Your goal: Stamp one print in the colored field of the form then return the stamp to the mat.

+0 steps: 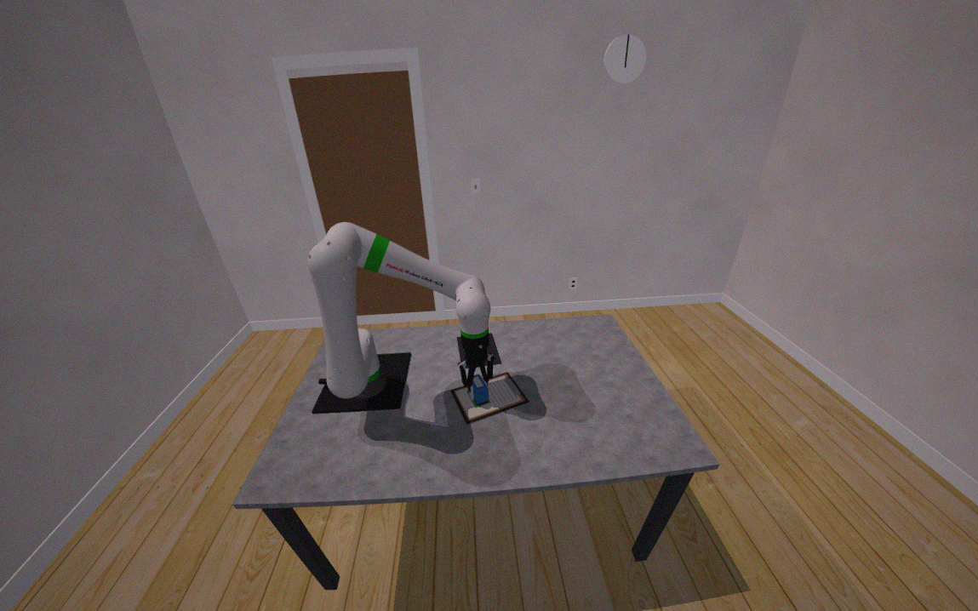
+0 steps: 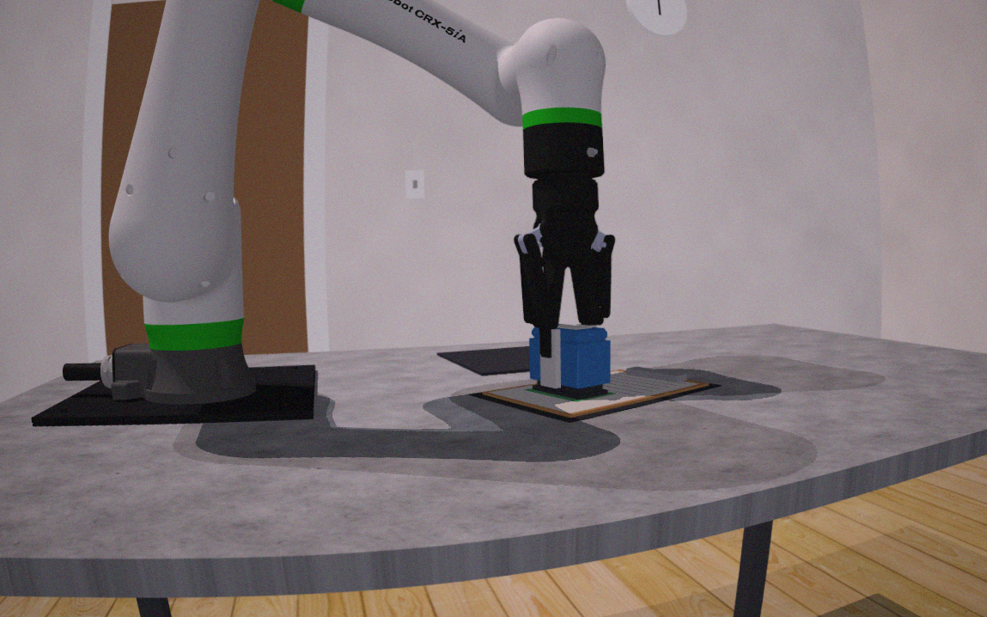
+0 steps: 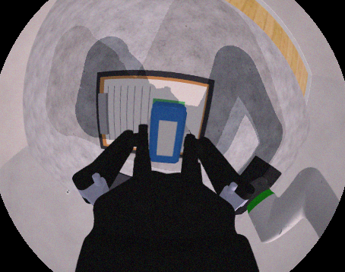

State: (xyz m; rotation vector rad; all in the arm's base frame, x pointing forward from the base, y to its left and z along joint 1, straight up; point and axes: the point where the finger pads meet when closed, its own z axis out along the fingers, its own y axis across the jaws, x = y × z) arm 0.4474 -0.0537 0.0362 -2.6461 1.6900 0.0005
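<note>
My gripper is now 10 mm above the blue stamp. The rest, counted from my hand: dark mat: 290 mm to the left, 40 mm below, 20 mm behind; stamp base: 30 mm below.
</note>
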